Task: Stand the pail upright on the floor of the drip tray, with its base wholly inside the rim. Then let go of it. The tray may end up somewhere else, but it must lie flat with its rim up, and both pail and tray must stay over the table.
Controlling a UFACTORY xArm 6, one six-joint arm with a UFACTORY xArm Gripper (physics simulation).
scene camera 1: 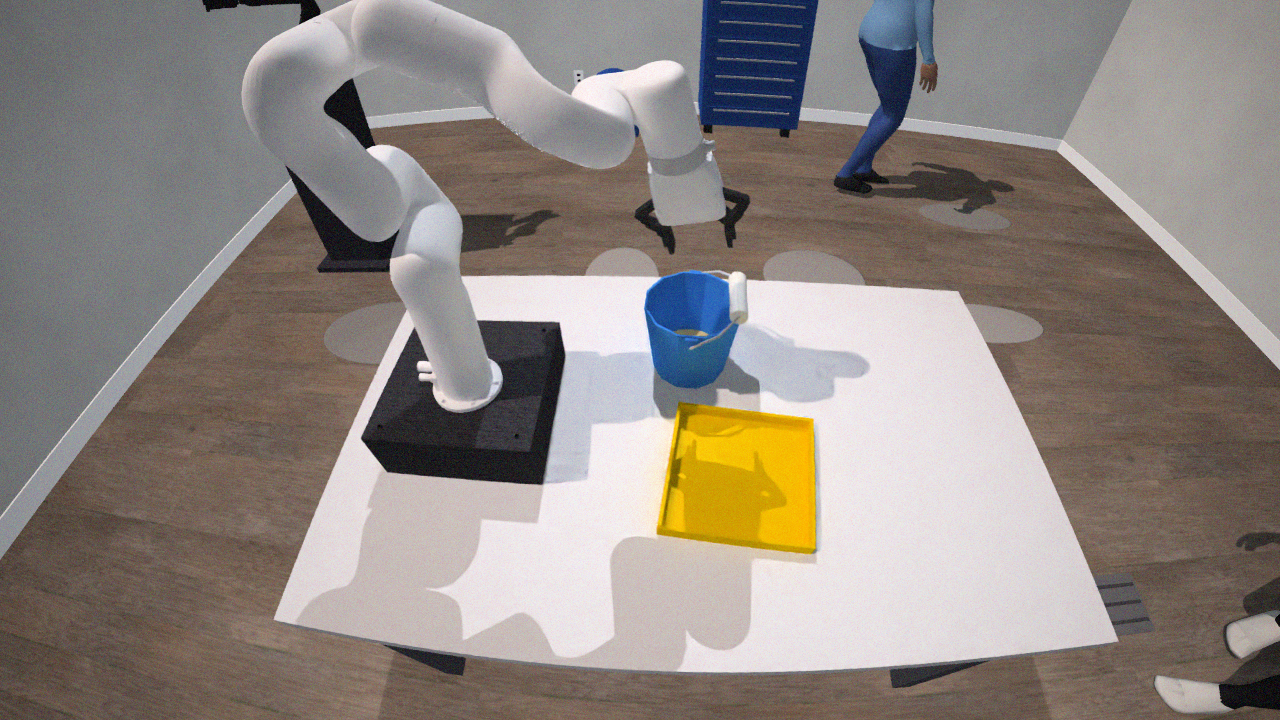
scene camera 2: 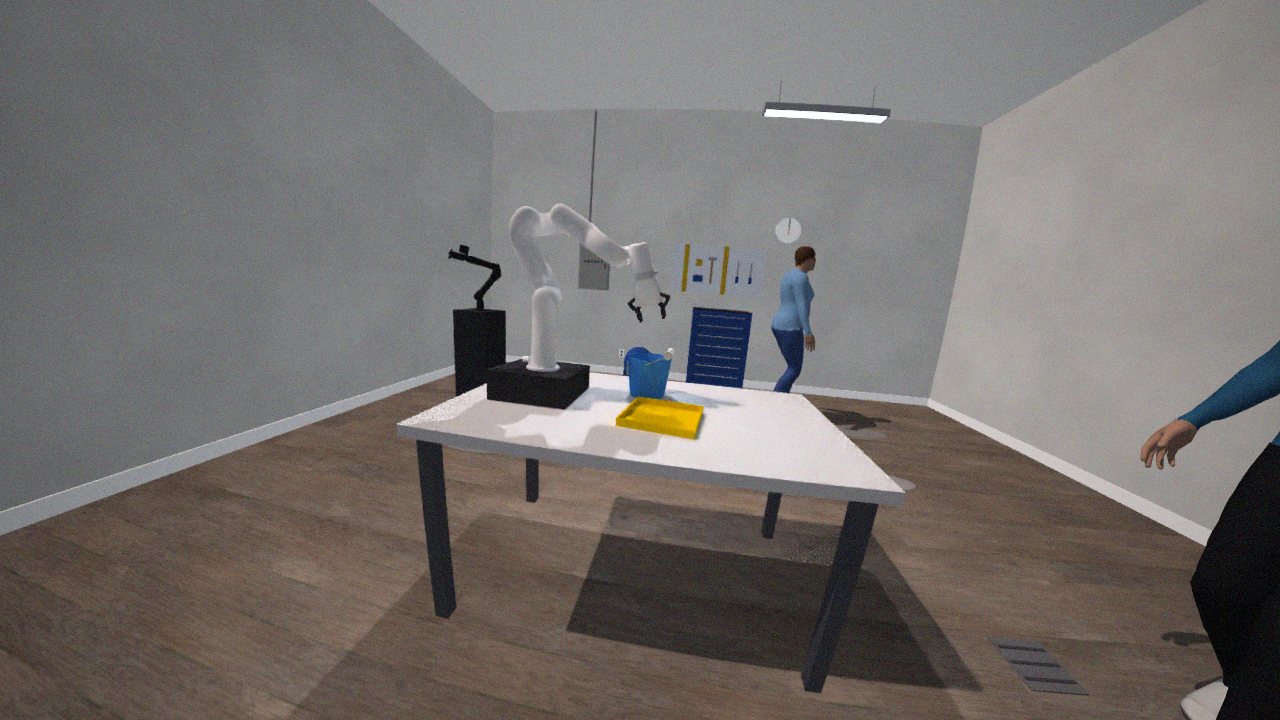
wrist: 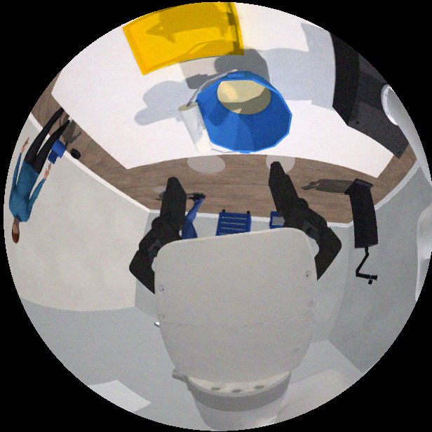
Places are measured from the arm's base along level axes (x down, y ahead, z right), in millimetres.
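Pixels of known places: gripper, between the fingertips: (scene camera 1: 701,244) (scene camera 2: 652,320); arm's base, origin of its link: (scene camera 1: 468,384) (scene camera 2: 543,368).
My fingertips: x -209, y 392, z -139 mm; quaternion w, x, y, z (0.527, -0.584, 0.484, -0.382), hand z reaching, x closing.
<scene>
Ahead of a thing's pixels: the offset from my fingertips to its top centre. Level surfaces: height alone.
A blue pail (scene camera 1: 687,344) (scene camera 2: 648,376) (wrist: 250,127) stands upright on the table, behind the drip tray and outside its rim. Its white handle grip @(dx +117, dy +76, dz -33 mm) (scene camera 1: 738,297) (wrist: 196,129) hangs at the pail's rim, on the right in scene camera 1. The yellow drip tray @(dx +290, dy +91, dz +227 mm) (scene camera 1: 787,483) (scene camera 2: 671,419) (wrist: 150,46) lies flat on the table with its rim up; its floor bears shadows and no object. My gripper (scene camera 1: 700,245) (scene camera 2: 651,317) (wrist: 224,177) is wide open and empty, above the pail and apart from it. In the wrist view the tray is cut off at the top.
The white table @(dx +317 mm) (scene camera 1: 930,501) (scene camera 2: 751,456) carries the black base block (scene camera 1: 465,447) (scene camera 2: 537,385) (wrist: 367,95) of my arm, left of the pail and tray in scene camera 1. The table's back edge lies a short way behind the pail. A person (scene camera 1: 895,53) stands beyond the table.
</scene>
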